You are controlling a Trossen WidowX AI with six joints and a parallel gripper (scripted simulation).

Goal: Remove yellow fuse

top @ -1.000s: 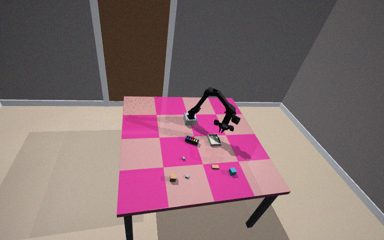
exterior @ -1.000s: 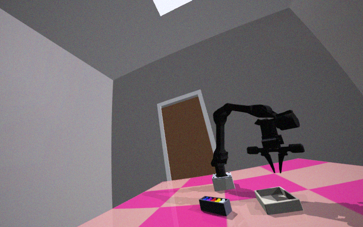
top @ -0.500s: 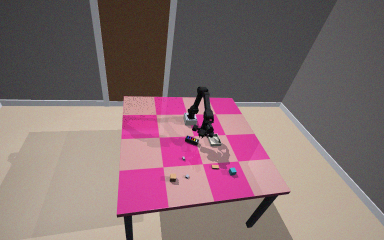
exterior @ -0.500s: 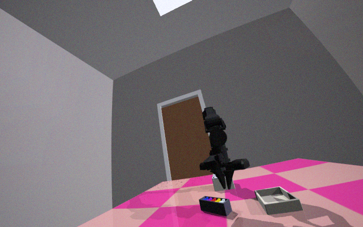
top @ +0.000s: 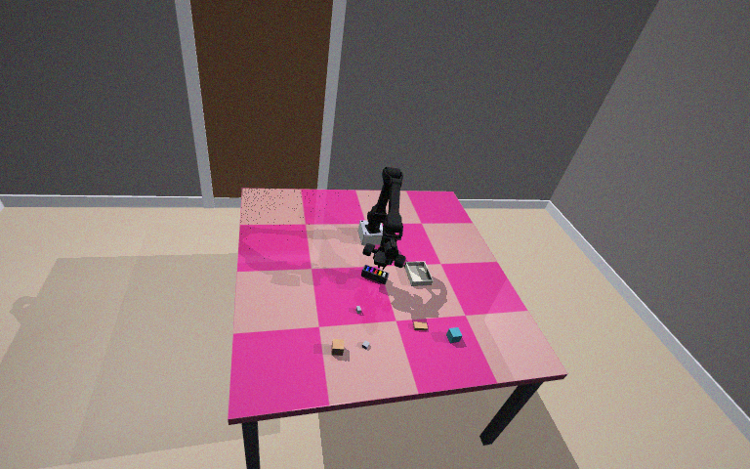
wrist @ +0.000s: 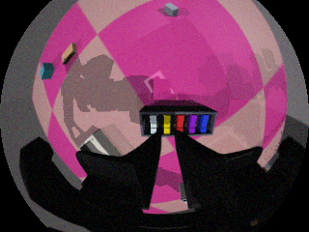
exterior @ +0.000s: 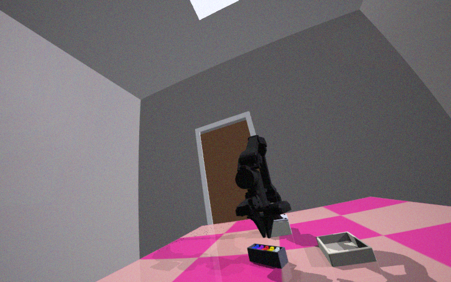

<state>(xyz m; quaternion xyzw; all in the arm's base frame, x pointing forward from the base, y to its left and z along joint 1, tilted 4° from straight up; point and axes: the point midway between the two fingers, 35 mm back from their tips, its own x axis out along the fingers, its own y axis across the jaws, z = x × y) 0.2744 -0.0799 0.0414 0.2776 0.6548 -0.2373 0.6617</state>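
My gripper tip is now 50 mm above the yellow fuse. Round my gripper tip: grey tray (20 mm ahead, 200 mm to the left, 70 mm below); teal cube (390 mm ahead, 170 mm to the left, 50 mm below); flat tan piece (300 mm ahead, 60 mm to the left, 70 mm below).
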